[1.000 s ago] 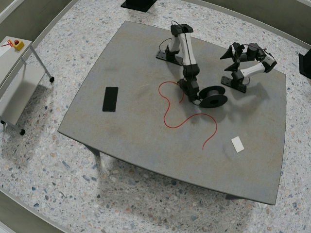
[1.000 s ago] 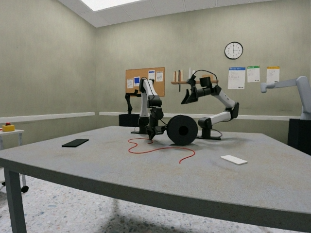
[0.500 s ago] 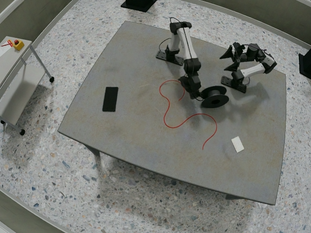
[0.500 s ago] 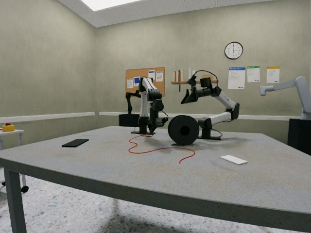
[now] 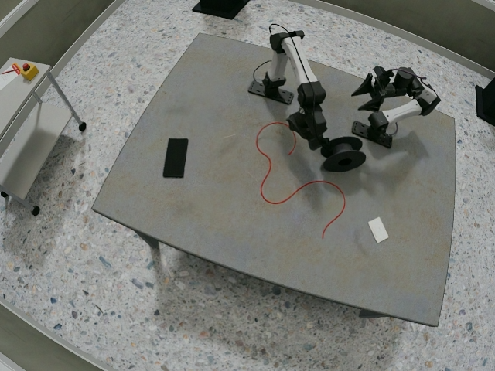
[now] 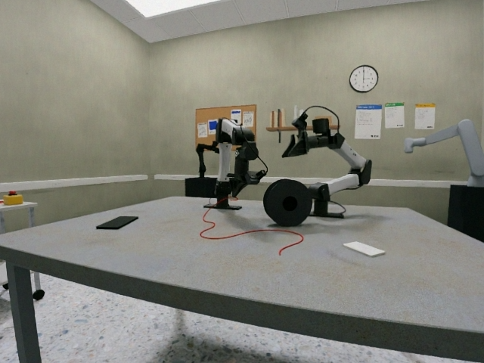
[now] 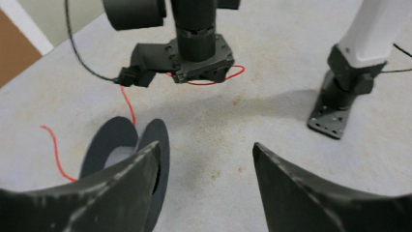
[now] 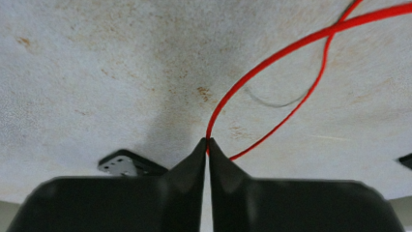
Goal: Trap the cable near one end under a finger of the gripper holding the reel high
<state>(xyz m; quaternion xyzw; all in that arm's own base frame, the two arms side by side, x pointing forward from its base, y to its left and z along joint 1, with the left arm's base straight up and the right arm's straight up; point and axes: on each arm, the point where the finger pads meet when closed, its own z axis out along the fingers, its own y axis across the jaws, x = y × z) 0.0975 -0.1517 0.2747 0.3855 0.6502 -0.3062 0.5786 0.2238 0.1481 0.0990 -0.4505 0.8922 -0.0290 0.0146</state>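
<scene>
Right now the black reel is 23 cm to the left of my right hand, 1 cm below it and 1 cm ahead of it. From my right hand the other things lie so: white card 48 cm to the left, 21 cm ahead, 10 cm below.
</scene>
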